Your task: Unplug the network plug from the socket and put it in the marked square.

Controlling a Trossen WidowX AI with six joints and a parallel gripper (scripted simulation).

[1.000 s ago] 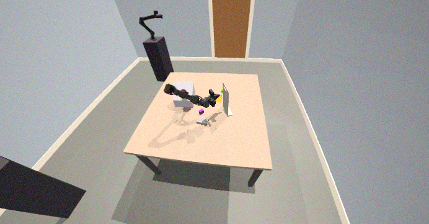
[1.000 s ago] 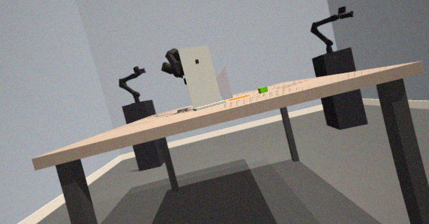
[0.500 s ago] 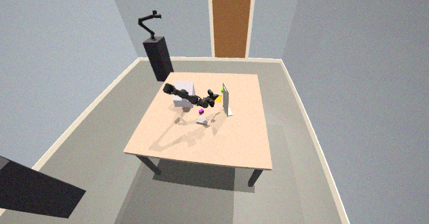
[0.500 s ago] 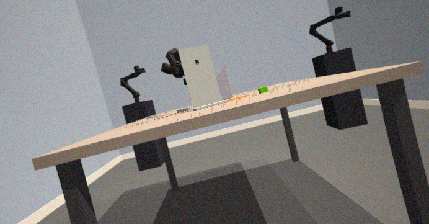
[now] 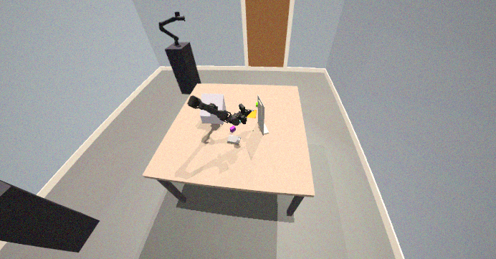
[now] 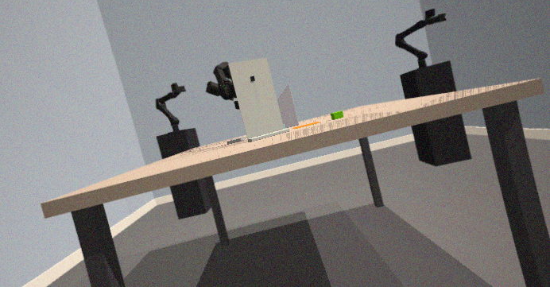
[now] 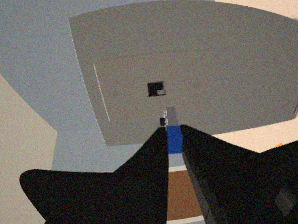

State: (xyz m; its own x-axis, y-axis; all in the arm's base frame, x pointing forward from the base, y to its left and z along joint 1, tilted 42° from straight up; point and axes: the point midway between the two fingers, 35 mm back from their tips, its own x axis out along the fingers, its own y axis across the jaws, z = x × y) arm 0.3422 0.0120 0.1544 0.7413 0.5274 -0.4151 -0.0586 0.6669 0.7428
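Now: the orange marked square 60 mm behind my gripper tip, 210 mm to the left of it and 240 mm below it. Also, from my gripper tip: cyan block (150 mm behind, 90 mm to the left, 230 mm below); then upright white panel (80 mm ahead, 40 mm to the left, 90 mm below); then network plug (right at my gripper tip).
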